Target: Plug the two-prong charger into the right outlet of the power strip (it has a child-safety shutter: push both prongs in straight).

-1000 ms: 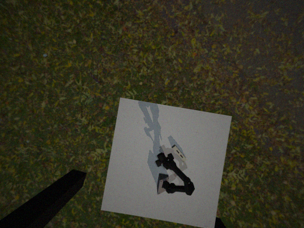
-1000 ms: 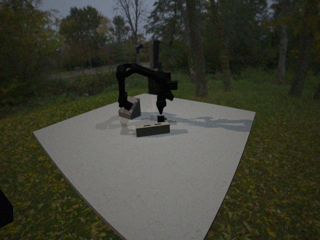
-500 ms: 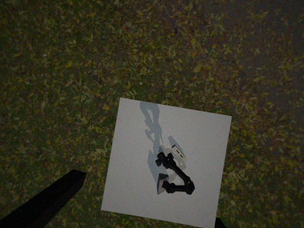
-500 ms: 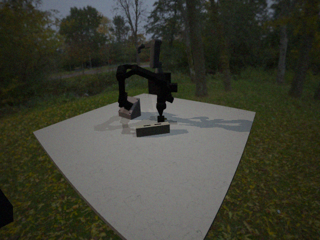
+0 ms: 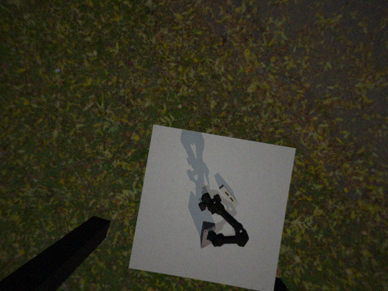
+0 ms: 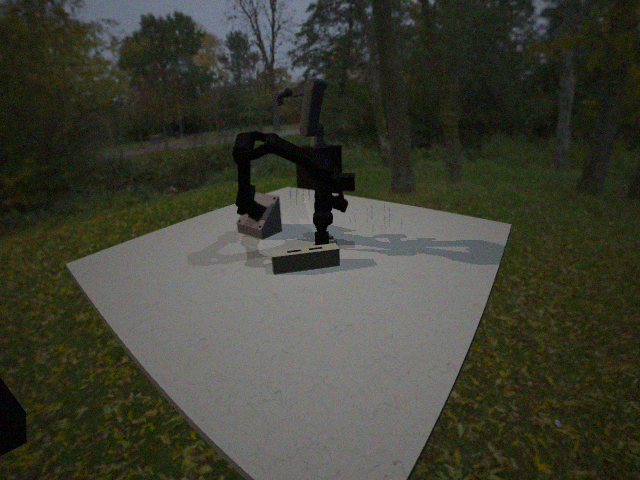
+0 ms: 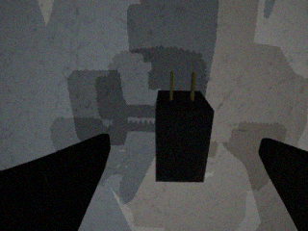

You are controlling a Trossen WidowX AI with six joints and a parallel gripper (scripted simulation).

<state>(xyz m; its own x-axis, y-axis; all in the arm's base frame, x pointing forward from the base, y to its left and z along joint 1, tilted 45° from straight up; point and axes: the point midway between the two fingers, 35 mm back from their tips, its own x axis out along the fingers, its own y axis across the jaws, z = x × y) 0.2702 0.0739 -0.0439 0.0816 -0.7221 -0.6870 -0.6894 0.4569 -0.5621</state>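
My gripper tip is 1 cm short of the black two-prong charger, 1 cm to the right of it and 2 cm above it.
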